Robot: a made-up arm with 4 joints.
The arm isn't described. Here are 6 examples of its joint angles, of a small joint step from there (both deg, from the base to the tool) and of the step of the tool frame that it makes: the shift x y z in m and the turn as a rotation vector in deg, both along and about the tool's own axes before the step.
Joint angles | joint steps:
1: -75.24 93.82 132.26 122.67 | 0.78 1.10 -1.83 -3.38
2: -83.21 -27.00 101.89 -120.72 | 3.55 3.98 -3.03 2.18
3: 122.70 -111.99 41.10 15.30 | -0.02 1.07 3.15 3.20
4: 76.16 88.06 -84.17 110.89 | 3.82 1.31 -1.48 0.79
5: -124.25 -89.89 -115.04 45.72 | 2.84 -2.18 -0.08 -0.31
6: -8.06 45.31 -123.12 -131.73 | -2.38 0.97 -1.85 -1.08
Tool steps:
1: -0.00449 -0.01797 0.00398 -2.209 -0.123 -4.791
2: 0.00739 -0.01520 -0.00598 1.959 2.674 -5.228
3: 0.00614 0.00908 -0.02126 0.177 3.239 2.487
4: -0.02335 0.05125 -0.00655 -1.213 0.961 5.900
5: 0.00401 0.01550 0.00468 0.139 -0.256 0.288
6: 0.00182 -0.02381 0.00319 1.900 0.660 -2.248
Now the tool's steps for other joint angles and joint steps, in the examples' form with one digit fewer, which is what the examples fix.
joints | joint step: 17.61 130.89 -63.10 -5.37 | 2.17 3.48 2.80 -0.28
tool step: -0.0228 0.0116 -0.0307 -2.94 2.53 4.70
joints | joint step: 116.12 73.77 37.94 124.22 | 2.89 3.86 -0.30 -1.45
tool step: -0.0125 -0.0277 -0.0339 2.69 4.61 -5.59
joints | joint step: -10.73 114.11 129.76 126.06 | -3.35 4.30 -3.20 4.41
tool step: 0.0104 0.0147 -0.0081 -2.88 1.52 3.66
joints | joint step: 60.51 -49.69 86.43 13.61 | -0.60 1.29 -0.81 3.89
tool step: -0.0034 0.0109 0.0038 -0.26 -0.77 3.20
